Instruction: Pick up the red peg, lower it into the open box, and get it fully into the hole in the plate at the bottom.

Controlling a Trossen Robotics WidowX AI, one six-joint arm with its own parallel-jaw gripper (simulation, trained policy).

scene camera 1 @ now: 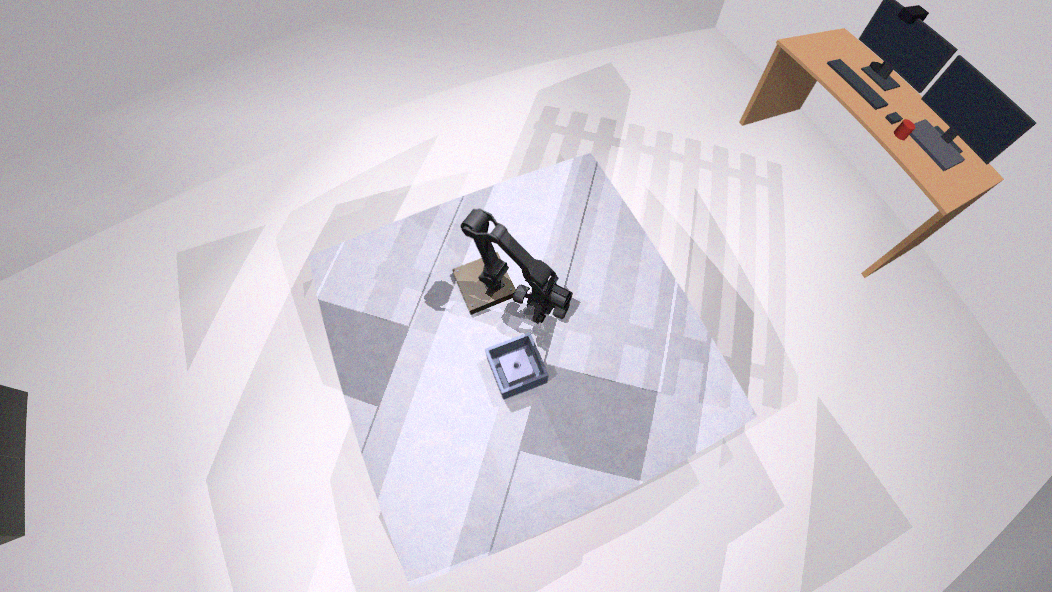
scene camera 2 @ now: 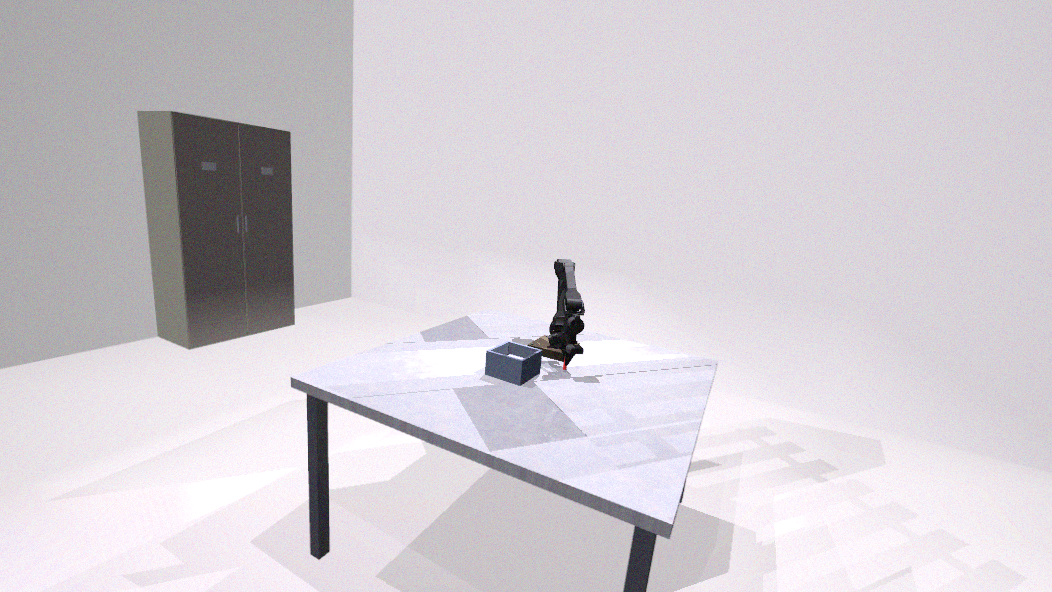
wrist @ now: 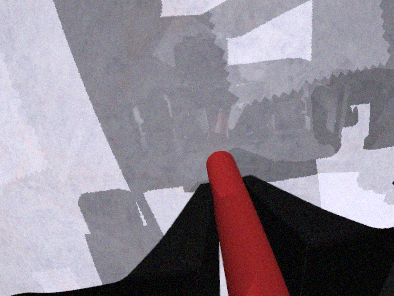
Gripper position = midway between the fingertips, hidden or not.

Observation:
I see my gripper [scene camera 1: 541,312] and a pale plate [scene camera 1: 524,370].
My gripper also shows in the wrist view [wrist: 227,189]. The wrist view misses the pale plate: it is out of frame.

